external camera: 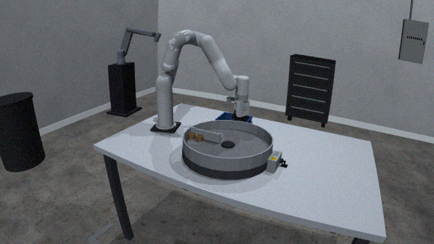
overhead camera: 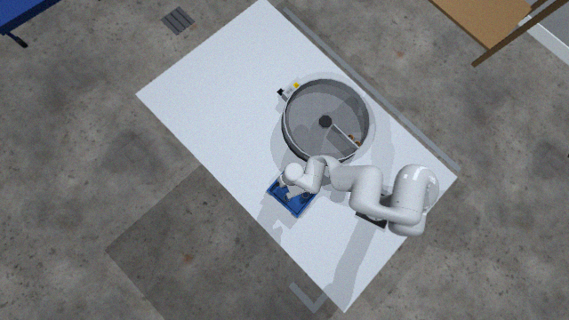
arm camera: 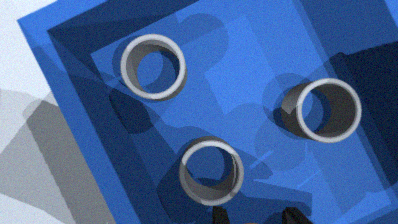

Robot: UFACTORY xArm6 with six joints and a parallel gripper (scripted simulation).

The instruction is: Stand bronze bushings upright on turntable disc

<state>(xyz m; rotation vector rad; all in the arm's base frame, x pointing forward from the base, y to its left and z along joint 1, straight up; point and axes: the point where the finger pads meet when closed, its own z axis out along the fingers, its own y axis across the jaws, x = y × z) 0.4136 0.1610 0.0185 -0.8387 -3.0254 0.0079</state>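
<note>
My hand is 4 cm past the blue crate, 3 cm to the right of it and 1 cm above it. Round my hand: turntable disc 35 cm to the right, 3 cm ahead, 2 cm above.
</note>
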